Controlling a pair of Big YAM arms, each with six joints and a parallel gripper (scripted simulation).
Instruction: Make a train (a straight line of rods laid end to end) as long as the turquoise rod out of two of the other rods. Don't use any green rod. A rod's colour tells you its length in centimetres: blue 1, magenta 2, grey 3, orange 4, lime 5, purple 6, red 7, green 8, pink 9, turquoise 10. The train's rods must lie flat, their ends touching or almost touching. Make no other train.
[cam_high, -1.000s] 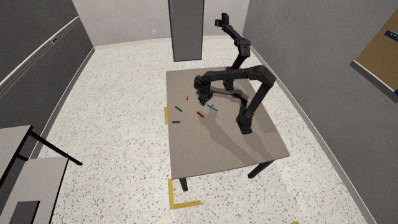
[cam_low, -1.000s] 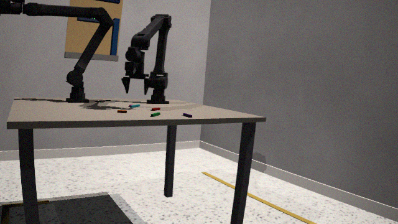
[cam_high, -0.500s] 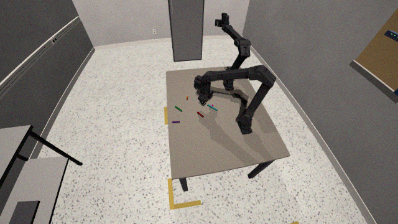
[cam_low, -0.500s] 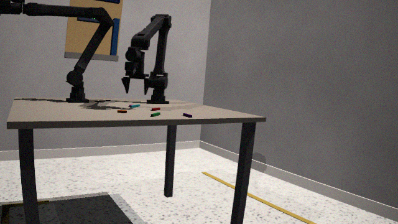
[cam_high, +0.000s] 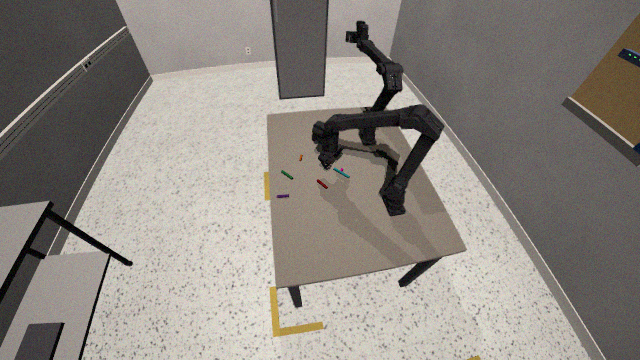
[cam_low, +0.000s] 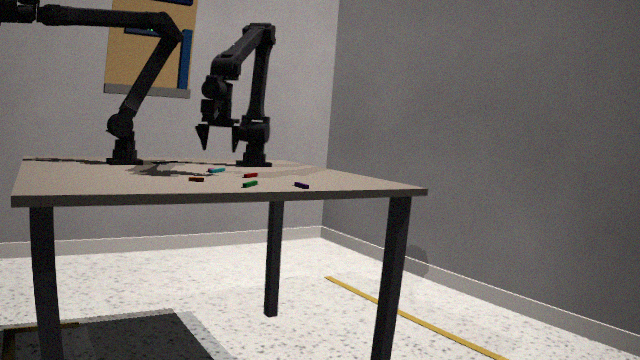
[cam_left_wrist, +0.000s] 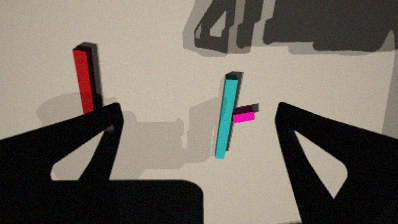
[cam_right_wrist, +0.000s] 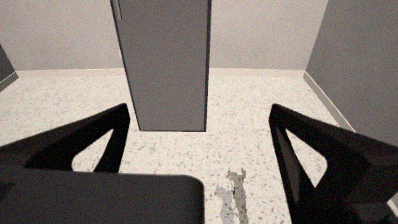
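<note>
Right now the orange rod is 150 mm ahead of my left hand, 120 mm to the right of it and 70 mm below it. Round my left hand: red rod 50 mm ahead, 90 mm to the left, 70 mm below; turquoise rod 60 mm behind, 20 mm to the left, 70 mm below; small magenta rod 70 mm behind, 70 mm below.
</note>
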